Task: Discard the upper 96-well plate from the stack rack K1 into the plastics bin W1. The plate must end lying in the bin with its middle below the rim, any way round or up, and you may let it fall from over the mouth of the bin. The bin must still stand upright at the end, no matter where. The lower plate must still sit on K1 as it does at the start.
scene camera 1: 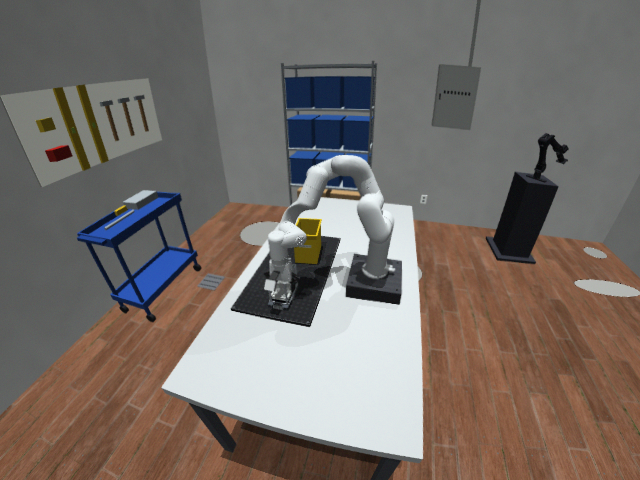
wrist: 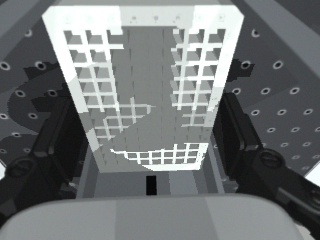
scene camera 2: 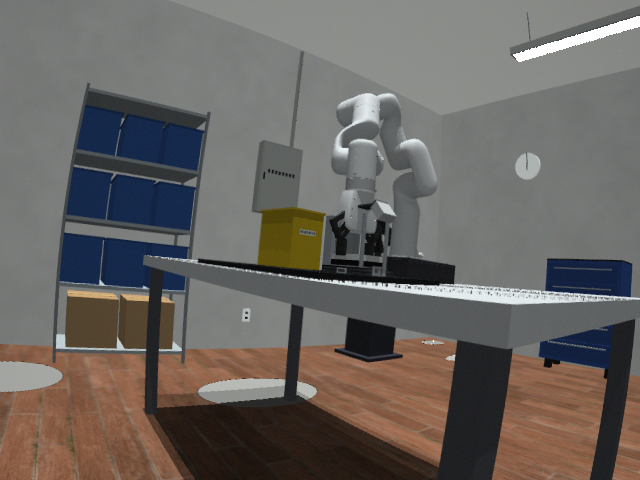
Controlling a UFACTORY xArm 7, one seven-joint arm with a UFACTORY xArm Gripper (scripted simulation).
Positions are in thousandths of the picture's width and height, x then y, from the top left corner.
Labels:
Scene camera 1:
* yellow plastics bin W1: 484, 526
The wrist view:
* my gripper: 464, 465
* white 96-well plate: 486, 502
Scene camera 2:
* yellow plastics bin W1: 455, 495

